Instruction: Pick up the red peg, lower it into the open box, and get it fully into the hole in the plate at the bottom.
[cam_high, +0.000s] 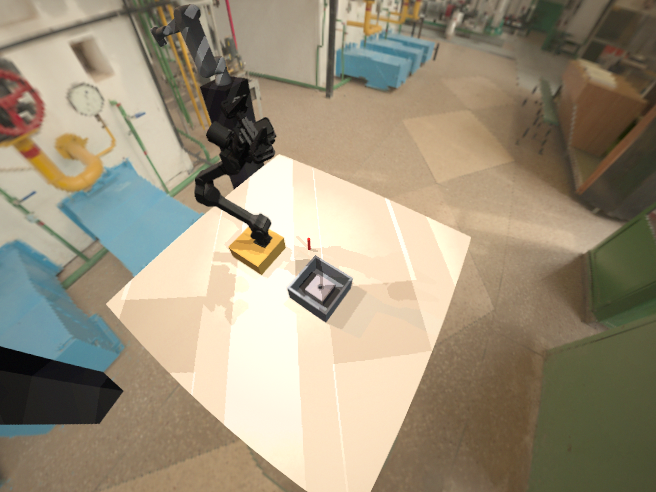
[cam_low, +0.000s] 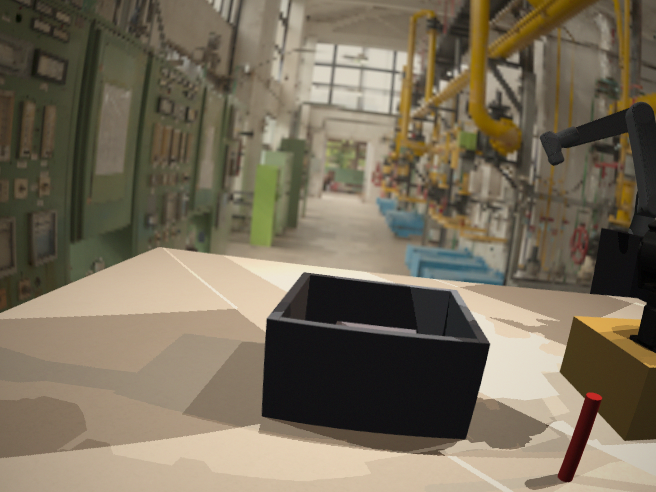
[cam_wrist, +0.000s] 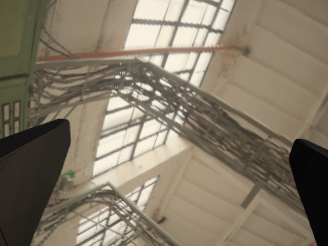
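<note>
Right now my gripper tip is 5 cm short of the red peg, 13 cm to the right of it and 67 cm above it. The rest, counted from my gripper tip: dark grey box (20 cm ahead, 5 cm to the right, 69 cm below); then light plate (20 cm ahead, 5 cm to the right, 67 cm below).
</note>
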